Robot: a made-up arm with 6 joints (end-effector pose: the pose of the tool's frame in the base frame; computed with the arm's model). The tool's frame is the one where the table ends. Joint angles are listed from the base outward.
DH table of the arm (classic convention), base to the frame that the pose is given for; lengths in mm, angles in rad. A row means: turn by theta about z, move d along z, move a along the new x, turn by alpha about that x. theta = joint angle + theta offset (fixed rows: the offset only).
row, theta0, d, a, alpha
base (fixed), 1.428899, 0, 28.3, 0
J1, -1.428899, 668, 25, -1.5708
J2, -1.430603, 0, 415.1, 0
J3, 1.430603, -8, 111, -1.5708
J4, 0, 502, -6, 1.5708
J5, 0, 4, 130, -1.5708
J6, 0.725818, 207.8, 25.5, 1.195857
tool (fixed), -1.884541, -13.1, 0, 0
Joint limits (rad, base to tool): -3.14..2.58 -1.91..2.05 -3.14..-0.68 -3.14..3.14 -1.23..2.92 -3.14..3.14
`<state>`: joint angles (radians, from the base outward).
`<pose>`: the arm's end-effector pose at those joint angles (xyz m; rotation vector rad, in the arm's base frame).
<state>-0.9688 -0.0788 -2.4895 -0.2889 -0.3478 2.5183</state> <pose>0.1563 -0.0941 1.7760 -1.3576 -0.8452 2.6905</pose>
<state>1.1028 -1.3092 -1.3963 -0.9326 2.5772 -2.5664</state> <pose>0.0945 -0.1757 1.1739 0.6142 -2.0399 0.5476</pose>
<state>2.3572 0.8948 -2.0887 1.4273 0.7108 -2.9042</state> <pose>-0.8153 0.7898 0.7352 2.1135 -0.1608 -0.1981</pose>
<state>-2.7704 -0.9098 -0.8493 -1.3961 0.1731 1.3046</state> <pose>-0.3665 -0.1740 1.2342 0.9025 0.0249 -0.3454</pose>
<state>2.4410 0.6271 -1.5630 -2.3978 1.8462 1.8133</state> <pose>-0.5928 0.7443 0.8689 1.4131 -0.7237 -2.6420</pose>
